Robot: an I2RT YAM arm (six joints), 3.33 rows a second.
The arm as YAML. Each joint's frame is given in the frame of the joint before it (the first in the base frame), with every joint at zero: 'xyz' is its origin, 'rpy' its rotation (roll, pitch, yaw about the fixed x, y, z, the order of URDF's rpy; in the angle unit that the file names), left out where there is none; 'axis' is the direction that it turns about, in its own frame. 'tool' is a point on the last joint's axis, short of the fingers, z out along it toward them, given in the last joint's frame.
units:
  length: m
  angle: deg
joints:
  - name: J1
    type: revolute
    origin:
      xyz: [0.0, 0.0, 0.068]
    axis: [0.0, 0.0, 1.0]
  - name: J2
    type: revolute
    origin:
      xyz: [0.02, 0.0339, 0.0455]
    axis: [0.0, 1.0, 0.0]
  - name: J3
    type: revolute
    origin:
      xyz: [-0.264, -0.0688, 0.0]
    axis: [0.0, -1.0, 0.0]
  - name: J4
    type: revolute
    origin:
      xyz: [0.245, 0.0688, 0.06]
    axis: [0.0, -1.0, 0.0]
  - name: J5
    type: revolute
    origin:
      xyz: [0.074, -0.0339, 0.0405]
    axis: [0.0, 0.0, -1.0]
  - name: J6
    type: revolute
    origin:
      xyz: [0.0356, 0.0, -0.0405]
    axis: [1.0, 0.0, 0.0]
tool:
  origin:
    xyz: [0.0, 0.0, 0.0]
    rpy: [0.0, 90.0, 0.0]
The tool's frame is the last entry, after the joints.
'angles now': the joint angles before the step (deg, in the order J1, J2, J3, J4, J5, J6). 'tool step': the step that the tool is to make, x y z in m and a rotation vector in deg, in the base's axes. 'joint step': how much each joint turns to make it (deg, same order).
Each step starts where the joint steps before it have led.
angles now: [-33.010 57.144 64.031 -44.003 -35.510 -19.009]
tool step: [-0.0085 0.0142 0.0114 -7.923 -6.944 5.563]
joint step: [2.122 -4.129 -1.226 3.944 -1.177 -5.498]
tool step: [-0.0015 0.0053 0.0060 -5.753 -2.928 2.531]
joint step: [1.324 -1.067 0.129 1.546 0.632 -4.526]
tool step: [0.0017 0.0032 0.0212 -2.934 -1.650 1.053]
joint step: [1.339 1.547 5.134 -1.763 1.049 -1.789]
